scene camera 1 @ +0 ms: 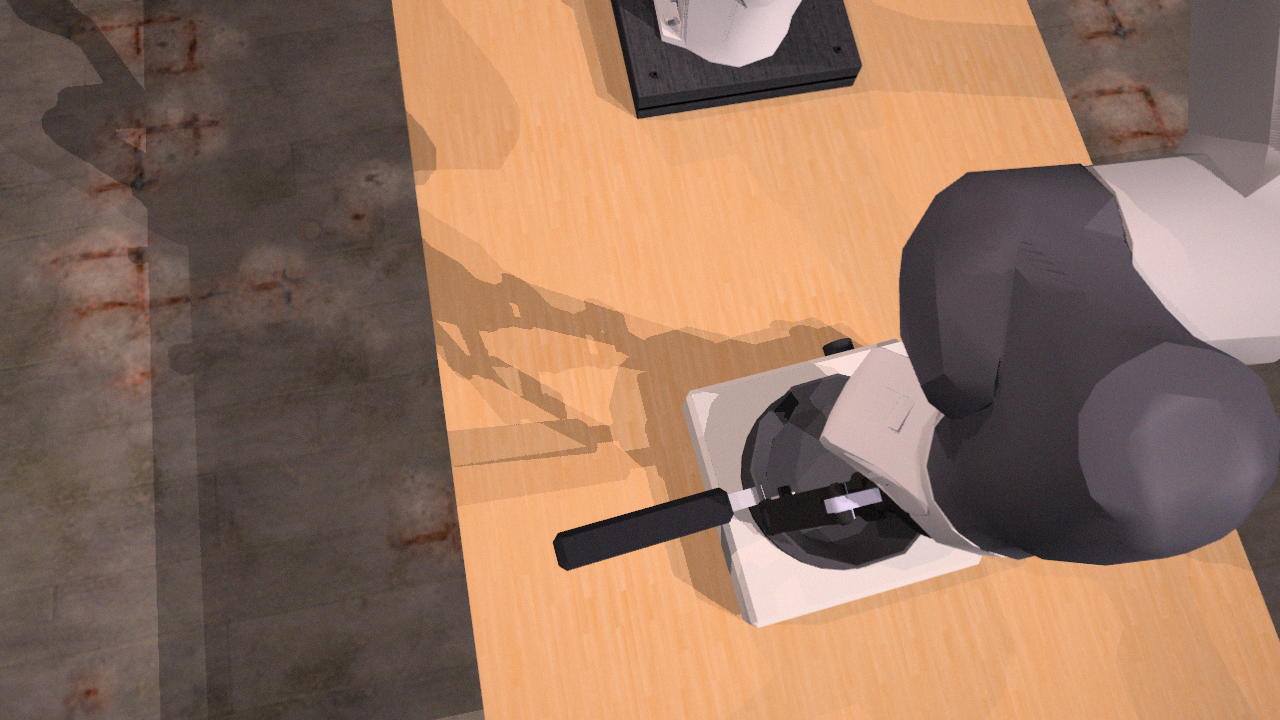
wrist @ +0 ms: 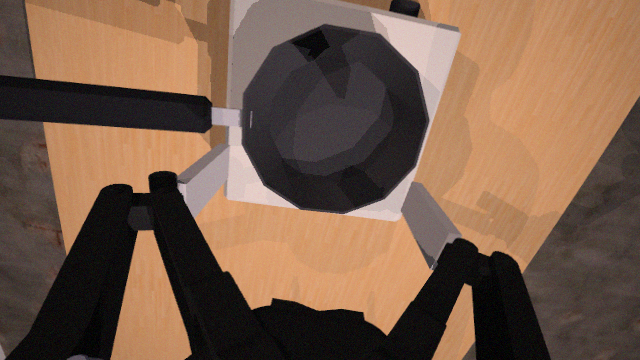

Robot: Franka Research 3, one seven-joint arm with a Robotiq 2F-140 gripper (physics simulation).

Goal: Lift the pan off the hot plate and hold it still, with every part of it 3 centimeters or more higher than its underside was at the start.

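The dark round pan sits upright on the white square hot plate. Its black handle sticks out to the left past the plate in both views, joined by a short light metal piece. My gripper is wide open and empty. In the wrist view its two pads stand apart at the lower left and lower right of the pan. In the scene view a black finger part shows over the pan near the handle's joint; the wrist housing and arm hide the pan's right part. The exact height above it is unclear.
A black knob sticks out from one side of the hot plate. The arm's black base is mounted at the back of the wooden table. The handle's end lies toward the table's left edge.
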